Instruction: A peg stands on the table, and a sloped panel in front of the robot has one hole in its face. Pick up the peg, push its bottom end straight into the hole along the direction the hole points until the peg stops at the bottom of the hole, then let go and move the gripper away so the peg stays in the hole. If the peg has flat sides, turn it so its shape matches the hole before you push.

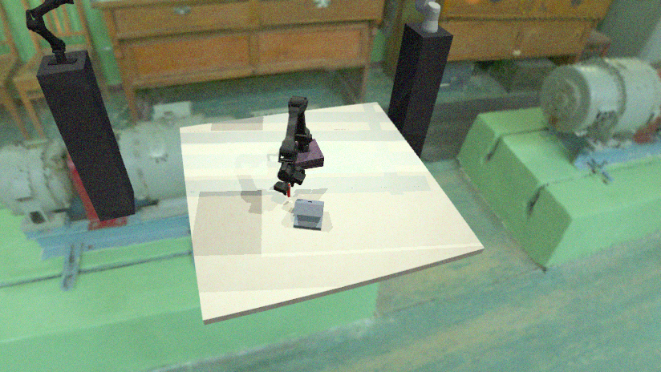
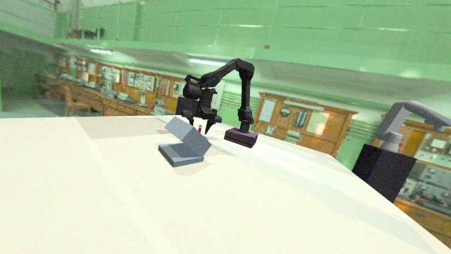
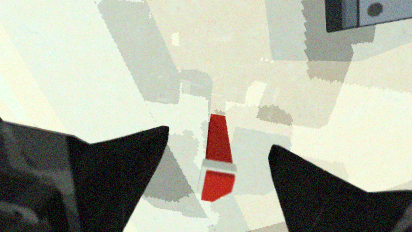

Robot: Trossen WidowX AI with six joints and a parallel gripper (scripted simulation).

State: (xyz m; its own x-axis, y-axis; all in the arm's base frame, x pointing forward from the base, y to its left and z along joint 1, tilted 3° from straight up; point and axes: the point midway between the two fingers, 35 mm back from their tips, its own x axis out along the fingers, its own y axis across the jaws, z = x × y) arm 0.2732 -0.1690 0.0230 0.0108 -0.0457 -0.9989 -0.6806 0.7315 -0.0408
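Now: the grey sloped panel 170 mm ahead of my gripper tip, 50 mm to the left of it and 30 mm above it. From my gripper tip the other things lie so: red peg (20 mm above).
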